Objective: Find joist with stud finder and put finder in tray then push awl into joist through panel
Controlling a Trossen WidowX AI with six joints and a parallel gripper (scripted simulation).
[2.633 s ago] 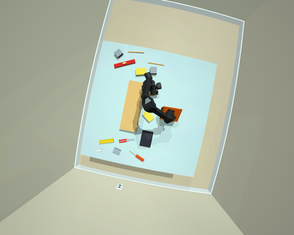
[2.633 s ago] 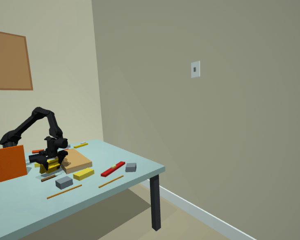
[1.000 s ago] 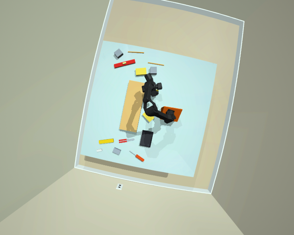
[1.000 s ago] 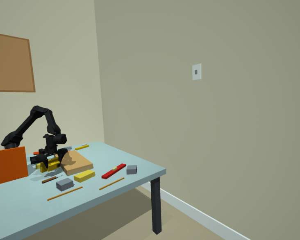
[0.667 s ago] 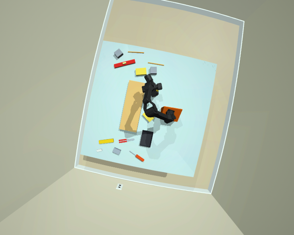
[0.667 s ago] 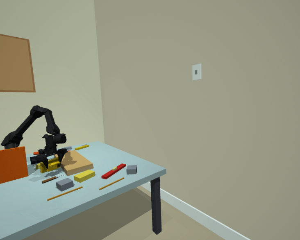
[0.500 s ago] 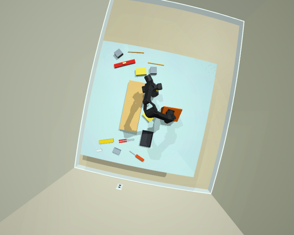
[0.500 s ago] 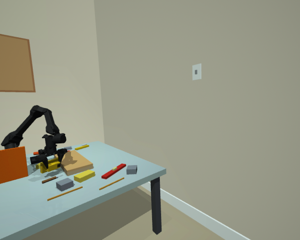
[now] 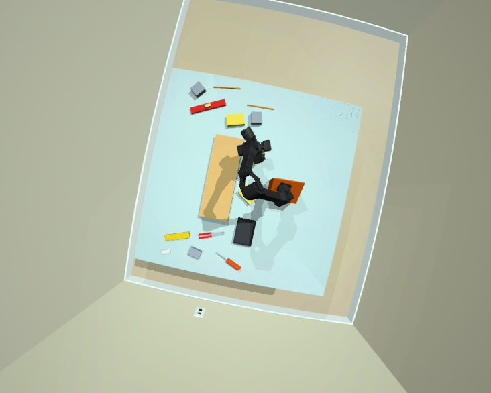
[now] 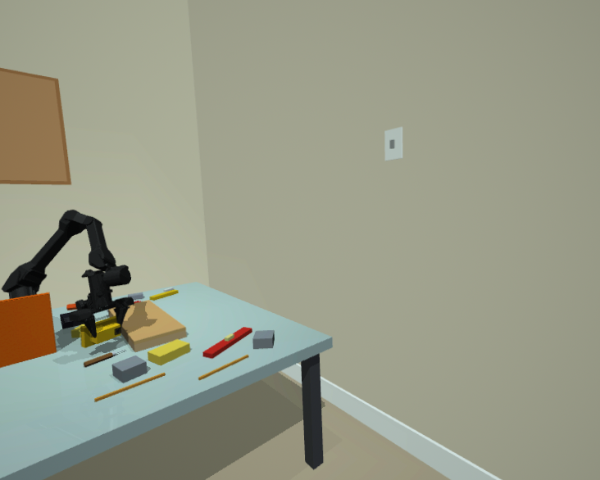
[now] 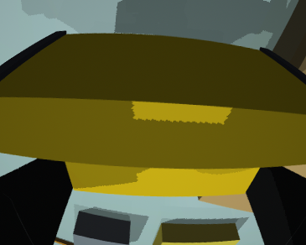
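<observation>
The yellow stud finder is 1 cm to the left of my gripper tip and 1 cm ahead of it. From my gripper tip the other things lie so: awl (7 cm below, 4 cm to the right); red level (36 cm ahead, 20 cm to the right, 6 cm below); dark tray (51 cm to the left, 9 cm behind, 6 cm below).
</observation>
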